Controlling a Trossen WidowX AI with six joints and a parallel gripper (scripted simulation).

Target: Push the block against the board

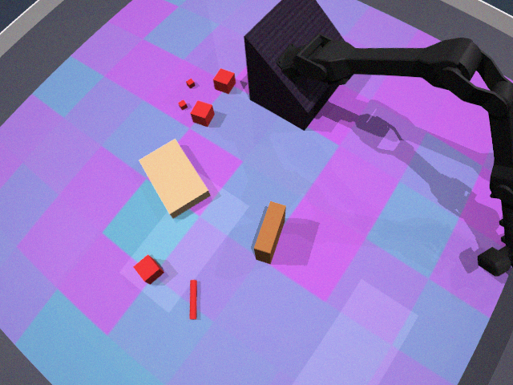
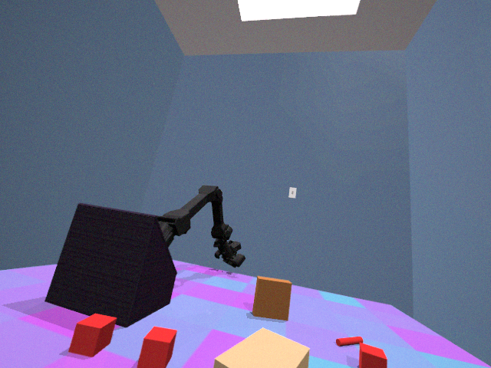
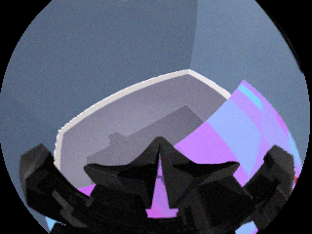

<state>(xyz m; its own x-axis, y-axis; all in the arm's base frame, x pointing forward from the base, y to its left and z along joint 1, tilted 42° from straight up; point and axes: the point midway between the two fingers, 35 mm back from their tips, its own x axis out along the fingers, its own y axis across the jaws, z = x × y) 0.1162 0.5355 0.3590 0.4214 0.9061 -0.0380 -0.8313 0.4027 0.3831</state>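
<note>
Right now the orange square block is 20 cm ahead of my gripper tip, 52 cm to the right of it and 2 cm above it. From my gripper tip the other things lie so: board 20 cm ahead, 78 cm to the right, 1 cm below; then thin red rod 39 cm ahead, 58 cm to the right, 2 cm below.
</note>
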